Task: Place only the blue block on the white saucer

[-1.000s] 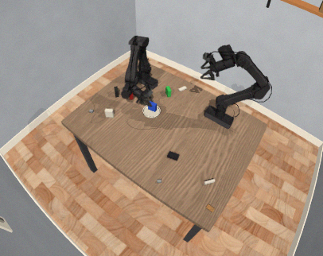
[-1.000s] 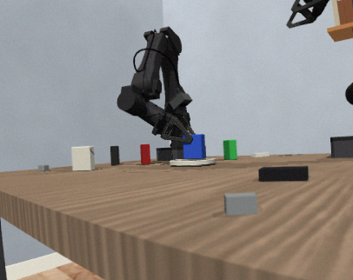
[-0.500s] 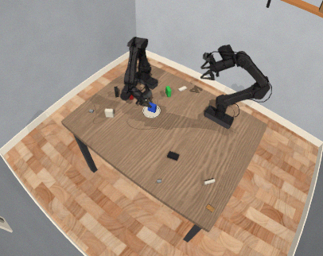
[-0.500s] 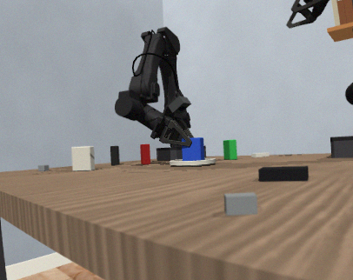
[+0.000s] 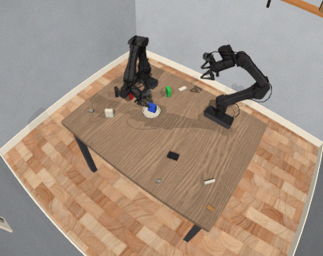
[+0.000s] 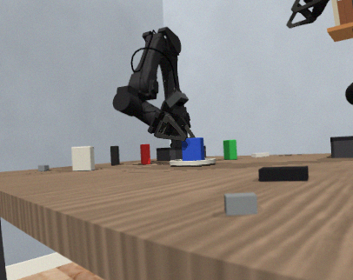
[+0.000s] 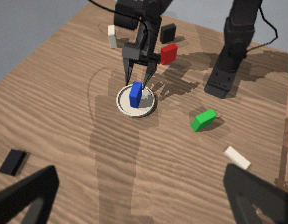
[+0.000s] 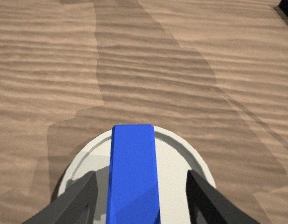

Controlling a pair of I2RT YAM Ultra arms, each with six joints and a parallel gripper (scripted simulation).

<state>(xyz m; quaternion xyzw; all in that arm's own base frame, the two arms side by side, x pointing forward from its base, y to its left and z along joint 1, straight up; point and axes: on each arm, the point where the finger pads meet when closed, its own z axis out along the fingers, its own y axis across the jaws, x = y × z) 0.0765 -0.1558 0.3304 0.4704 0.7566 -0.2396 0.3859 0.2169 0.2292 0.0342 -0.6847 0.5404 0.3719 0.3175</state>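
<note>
My right gripper is now 30 mm above the blue block, 10 mm to the right of it and 10 mm past it. Round my right hand: green block 210 mm behind, 40 mm below; red block 200 mm to the right, 40 mm below, 30 mm behind; white saucer 60 mm below, 10 mm to the left.
</note>
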